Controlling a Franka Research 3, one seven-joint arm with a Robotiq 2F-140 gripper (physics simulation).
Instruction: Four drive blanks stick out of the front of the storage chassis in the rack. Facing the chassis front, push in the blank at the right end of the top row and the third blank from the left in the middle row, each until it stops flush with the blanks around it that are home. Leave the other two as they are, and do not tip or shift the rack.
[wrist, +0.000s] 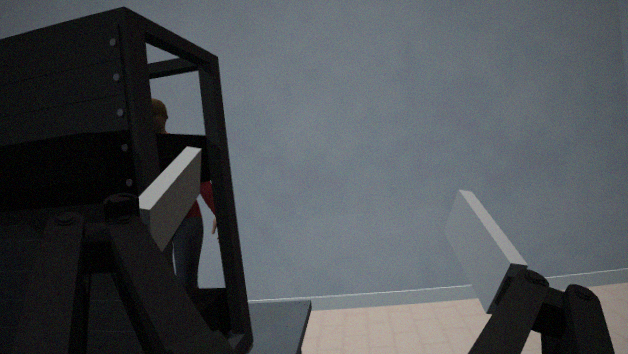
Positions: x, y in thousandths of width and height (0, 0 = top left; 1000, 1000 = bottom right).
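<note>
My gripper (523, 541) is visible to me, and along with it I can see a rack (135, 363).
</note>
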